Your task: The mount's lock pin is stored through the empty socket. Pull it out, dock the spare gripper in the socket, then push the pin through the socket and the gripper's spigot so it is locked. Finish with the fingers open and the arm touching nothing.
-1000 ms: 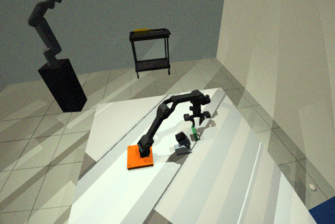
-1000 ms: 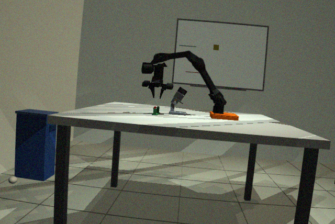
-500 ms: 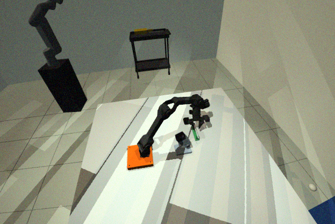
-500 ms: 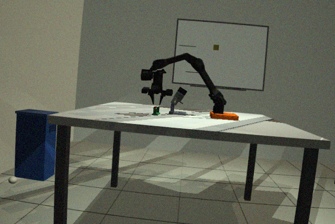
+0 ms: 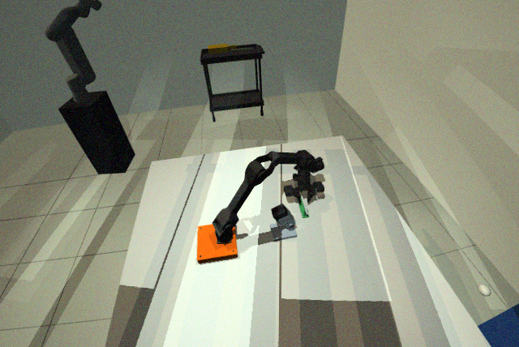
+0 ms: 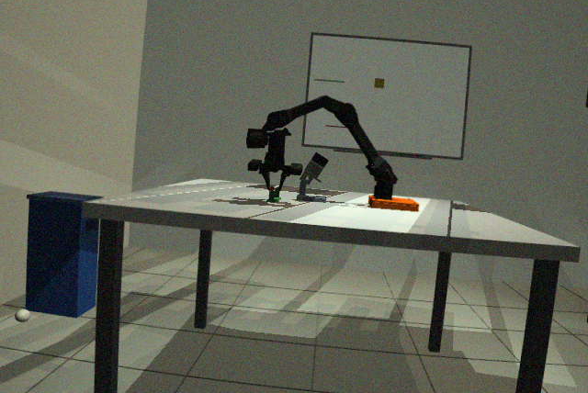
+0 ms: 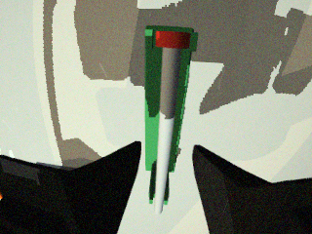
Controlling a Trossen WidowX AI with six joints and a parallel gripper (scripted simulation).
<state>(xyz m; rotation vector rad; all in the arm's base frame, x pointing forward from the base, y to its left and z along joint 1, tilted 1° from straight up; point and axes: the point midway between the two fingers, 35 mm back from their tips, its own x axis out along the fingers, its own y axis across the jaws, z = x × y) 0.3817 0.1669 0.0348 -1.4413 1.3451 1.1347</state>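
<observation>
Now: the green bracket 10 mm to the left of my gripper tip and 10 mm below it. From my gripper tip the other things lie so: socket 110 mm behind, 130 mm to the right, 20 mm above; spare gripper 120 mm behind, 130 mm to the right, 90 mm above.
</observation>
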